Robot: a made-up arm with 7 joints.
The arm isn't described. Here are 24 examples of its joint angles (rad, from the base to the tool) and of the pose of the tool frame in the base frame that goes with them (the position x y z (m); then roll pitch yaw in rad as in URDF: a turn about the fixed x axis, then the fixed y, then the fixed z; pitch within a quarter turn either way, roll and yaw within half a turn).
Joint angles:
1: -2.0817 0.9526 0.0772 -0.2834 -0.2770 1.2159 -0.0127
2: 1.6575 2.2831 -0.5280 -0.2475 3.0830 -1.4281 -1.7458
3: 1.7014 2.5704 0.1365 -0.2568 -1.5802 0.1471 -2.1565
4: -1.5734 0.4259 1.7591 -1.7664 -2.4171 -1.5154 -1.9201
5: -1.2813 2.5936 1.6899 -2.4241 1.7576 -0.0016 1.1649
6: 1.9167 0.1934 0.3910 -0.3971 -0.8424 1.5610 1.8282
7: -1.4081 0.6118 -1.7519 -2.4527 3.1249 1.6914 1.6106
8: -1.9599 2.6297 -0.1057 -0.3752 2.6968 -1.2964 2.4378
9: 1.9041 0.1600 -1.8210 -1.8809 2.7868 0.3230 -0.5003
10: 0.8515 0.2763 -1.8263 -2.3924 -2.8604 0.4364 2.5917
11: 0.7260 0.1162 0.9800 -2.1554 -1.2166 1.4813 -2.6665
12: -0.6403 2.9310 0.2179 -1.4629 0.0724 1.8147 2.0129
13: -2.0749 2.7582 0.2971 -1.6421 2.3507 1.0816 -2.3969
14: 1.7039 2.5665 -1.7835 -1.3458 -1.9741 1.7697 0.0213
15: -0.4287 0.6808 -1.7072 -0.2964 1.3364 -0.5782 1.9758
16: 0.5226 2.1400 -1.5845 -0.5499 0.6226 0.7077 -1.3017
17: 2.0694 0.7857 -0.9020 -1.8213 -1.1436 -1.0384 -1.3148
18: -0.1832 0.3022 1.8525 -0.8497 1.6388 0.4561 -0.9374
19: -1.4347 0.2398 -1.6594 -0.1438 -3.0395 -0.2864 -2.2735
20: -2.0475 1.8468 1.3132 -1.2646 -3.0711 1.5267 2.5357
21: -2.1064 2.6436 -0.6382 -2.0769 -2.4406 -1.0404 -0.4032
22: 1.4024 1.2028 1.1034 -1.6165 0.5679 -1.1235 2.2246
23: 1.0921 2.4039 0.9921 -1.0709 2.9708 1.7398 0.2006
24: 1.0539 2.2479 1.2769 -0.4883 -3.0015 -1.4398 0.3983
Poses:
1: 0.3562 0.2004 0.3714 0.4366 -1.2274 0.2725
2: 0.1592 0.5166 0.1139 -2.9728 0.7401 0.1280
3: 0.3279 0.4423 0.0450 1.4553 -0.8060 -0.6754
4: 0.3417 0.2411 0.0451 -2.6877 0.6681 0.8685
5: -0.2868 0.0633 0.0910 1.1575 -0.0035 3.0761
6: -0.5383 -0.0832 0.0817 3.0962 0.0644 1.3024
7: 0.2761 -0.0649 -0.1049 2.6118 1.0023 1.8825
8: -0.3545 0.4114 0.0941 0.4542 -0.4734 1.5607
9: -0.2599 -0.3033 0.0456 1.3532 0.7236 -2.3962
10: -0.2137 -0.1349 -0.1848 -2.1749 -0.5627 1.3687
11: -0.1312 0.1969 -0.2647 -2.0110 0.6619 -2.5240
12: -0.0555 0.0234 0.4613 -2.2172 0.3190 -2.3834
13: -0.3870 0.1858 0.0952 -2.9261 0.5716 -0.3615
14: 0.1027 0.4295 0.1891 0.2699 -0.3703 2.4291
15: 0.2159 0.2730 -0.4287 -0.9038 -0.1892 1.4847
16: 0.0004 0.5120 0.1906 -2.3848 0.3114 3.1068
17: -0.4062 -0.0297 0.0608 1.4838 -0.8830 -2.8193
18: 0.0494 0.2970 -0.4358 -1.2817 -0.4152 2.6669
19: 0.5362 -0.0726 -0.1089 1.4196 -0.5167 -1.4111
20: -0.1692 0.4414 0.1297 -0.9762 -0.5606 -0.7901
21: -0.1794 0.2622 0.1872 -2.5395 0.4716 2.1825
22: -0.0882 0.4332 0.0353 -1.9536 -0.5827 1.4257
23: 0.3660 0.3018 0.1898 -0.7720 0.2547 0.1090
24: 0.2491 0.4117 0.2631 -1.7057 0.8595 -2.6516
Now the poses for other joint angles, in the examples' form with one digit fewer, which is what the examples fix.
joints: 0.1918 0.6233 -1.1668 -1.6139 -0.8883 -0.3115 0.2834
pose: 0.003 0.065 -0.439 0.876 -0.902 -2.406
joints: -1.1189 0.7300 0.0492 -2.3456 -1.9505 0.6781 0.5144
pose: 0.297 0.080 0.091 -2.452 0.000 -1.621
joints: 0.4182 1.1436 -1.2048 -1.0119 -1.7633 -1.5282 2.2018
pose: -0.128 0.366 -0.341 -1.636 0.809 -1.525
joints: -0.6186 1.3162 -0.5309 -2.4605 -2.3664 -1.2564 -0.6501
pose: 0.242 0.177 -0.029 -0.861 -0.109 1.256
